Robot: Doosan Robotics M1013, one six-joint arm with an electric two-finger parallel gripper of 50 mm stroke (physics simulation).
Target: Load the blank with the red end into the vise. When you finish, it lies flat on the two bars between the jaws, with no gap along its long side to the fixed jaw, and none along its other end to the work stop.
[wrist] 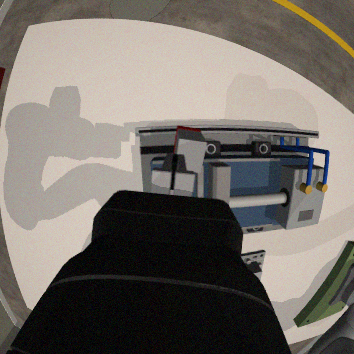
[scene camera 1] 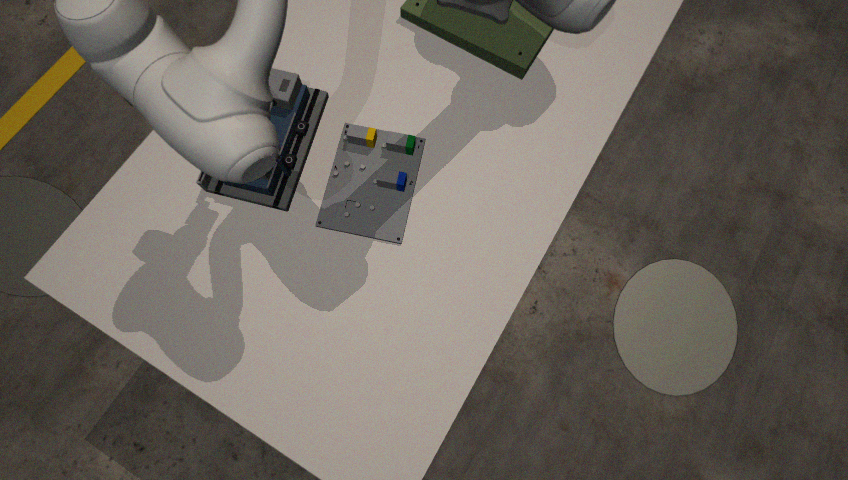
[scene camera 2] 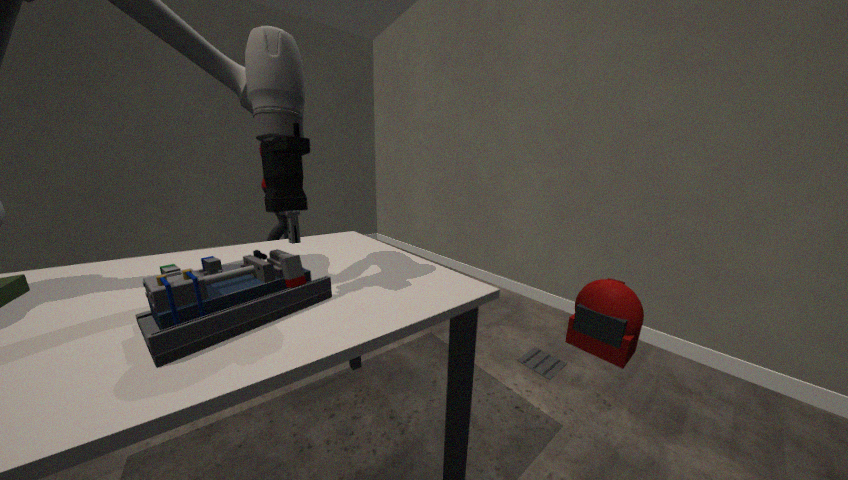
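Observation:
The grey blank with the red end (scene camera 2: 295, 280) (wrist: 191, 150) is at the vise's outer side, by the end of the fixed jaw. It seems to stand upright or lean, red end low, not flat between the jaws; its contacts are hidden. The vise (scene camera 1: 286, 89) (scene camera 2: 172, 295) (wrist: 299, 175) has its moving jaw (scene camera 2: 261, 272) (wrist: 220, 184) apart from the fixed-jaw side, which is partly hidden by my fingers. My gripper (scene camera 2: 294, 240) (wrist: 174, 165) is shut and empty, above the vise at its fixed-jaw end. The arm hides the gripper in scene camera 1.
A grey board (scene camera 1: 357, 228) beside the vise holds blanks with a yellow end (scene camera 1: 360, 137), a green end (scene camera 1: 401, 145) and a blue end (scene camera 1: 392, 181). Blue hoses (scene camera 2: 170, 302) (wrist: 311, 167) rise at the vise's other end. A green base plate (scene camera 1: 476, 44) (wrist: 322, 292) stands farther along the table.

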